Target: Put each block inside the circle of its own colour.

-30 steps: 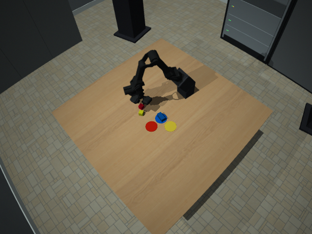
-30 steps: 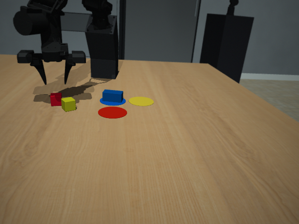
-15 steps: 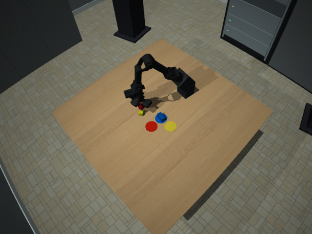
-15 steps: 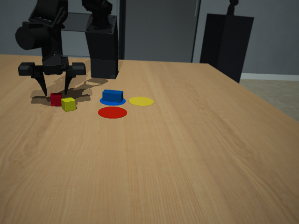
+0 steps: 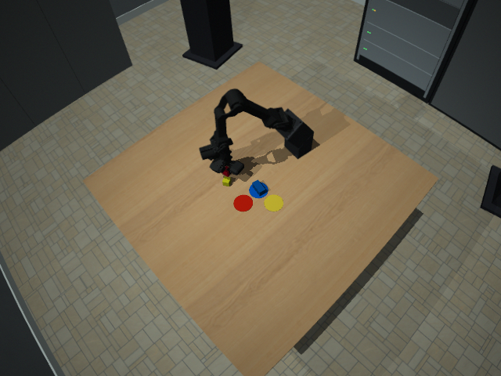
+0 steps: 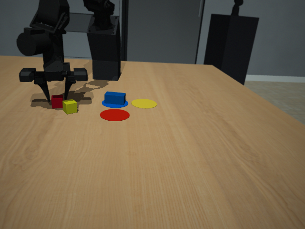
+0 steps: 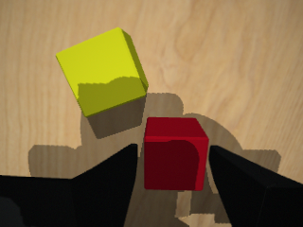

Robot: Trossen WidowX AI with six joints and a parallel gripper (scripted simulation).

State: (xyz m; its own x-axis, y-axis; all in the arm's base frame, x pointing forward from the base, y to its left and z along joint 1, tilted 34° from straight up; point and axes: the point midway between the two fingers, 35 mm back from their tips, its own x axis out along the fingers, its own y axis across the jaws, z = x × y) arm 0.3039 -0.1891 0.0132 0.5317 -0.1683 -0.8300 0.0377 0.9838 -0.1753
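The red circle lies 10 cm ahead of my hand, 16 cm to the left of it and 5 cm below it. Round my hand: red block 4 cm below; then yellow block 5 cm ahead, 3 cm to the left, 4 cm below; then blue block 18 cm to the left, 4 cm below.
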